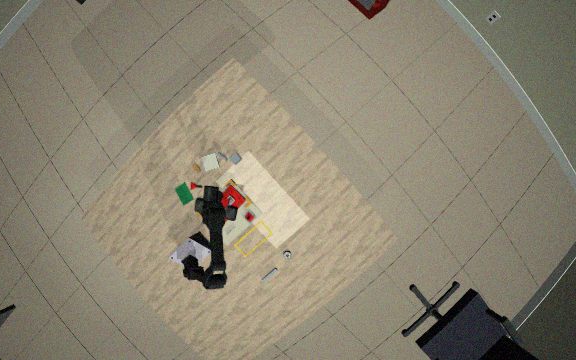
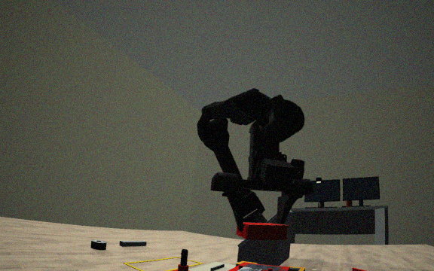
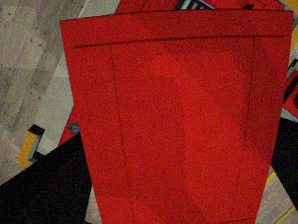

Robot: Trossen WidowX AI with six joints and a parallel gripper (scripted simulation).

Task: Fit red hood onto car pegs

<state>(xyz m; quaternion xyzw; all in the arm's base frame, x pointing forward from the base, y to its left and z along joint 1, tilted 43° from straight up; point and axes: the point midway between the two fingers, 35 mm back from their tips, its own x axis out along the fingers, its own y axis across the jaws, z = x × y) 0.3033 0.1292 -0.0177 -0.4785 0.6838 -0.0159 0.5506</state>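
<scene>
My gripper tip is now 3 cm short of the grey engine block, 1 cm to the right of it and 8 cm above it. From my gripper tip the other things lie so: white block: 7 cm ahead, 22 cm to the left, 10 cm below; then red hood: 1 cm above; then grey block: 18 cm ahead, 15 cm to the left, 9 cm below.
</scene>
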